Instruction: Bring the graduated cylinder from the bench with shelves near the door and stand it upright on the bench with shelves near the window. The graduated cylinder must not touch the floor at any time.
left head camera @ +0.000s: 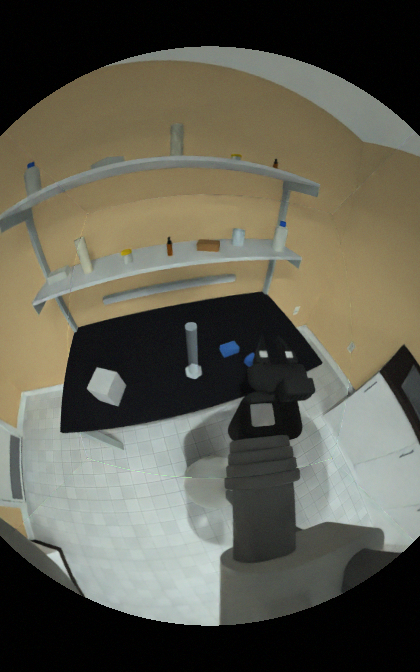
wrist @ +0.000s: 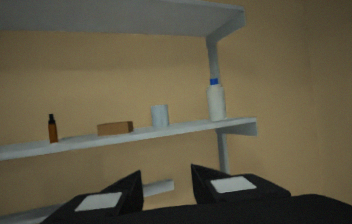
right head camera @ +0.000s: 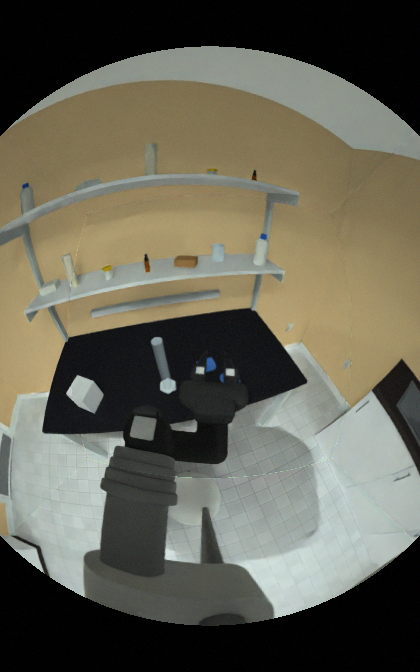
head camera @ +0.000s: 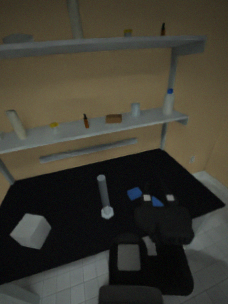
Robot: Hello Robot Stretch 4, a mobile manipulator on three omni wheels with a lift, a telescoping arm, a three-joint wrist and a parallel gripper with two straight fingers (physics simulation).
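Frame: origin at the robot's base, x ahead, y left, z up, level; metres.
Seen in the pictures: gripper, fingertip midpoint: (wrist: 167,182) (head camera: 153,183).
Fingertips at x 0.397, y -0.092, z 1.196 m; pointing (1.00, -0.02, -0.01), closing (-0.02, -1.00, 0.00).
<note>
Offsets run from my fingertips to a thing's top centre. Level surfaces: height alone.
The graduated cylinder @[dx +0.175, dy +0.217, dz -0.140 m] (head camera: 103,192) (left head camera: 192,345) (right head camera: 160,360), a tall clear grey tube on a pale hexagonal foot, stands upright on the black bench top @[dz -0.461 m] (head camera: 60,200) (left head camera: 145,350) (right head camera: 115,360), near its middle. My gripper (head camera: 158,192) (left head camera: 272,345) (right head camera: 215,357) (wrist: 167,182) is open and empty. It is to the right of the cylinder, apart from it, over the bench's right part and above the top. The cylinder does not show in the wrist view. A second bench with shelves does not show.
A white box @[dx +0.019, dy +0.624, dz -0.331 m] (head camera: 31,231) (left head camera: 106,386) (right head camera: 85,394) stands left of the cylinder. A blue block @[dx +0.311, dy +0.031, dz -0.421 m] (head camera: 134,193) (left head camera: 229,349) lies to its right, with another blue item beside it. The lower shelf @[dz -0.006 m] (left head camera: 150,262) (wrist: 75,143) holds bottles and small items. White cabinets (left head camera: 380,425) stand at the right.
</note>
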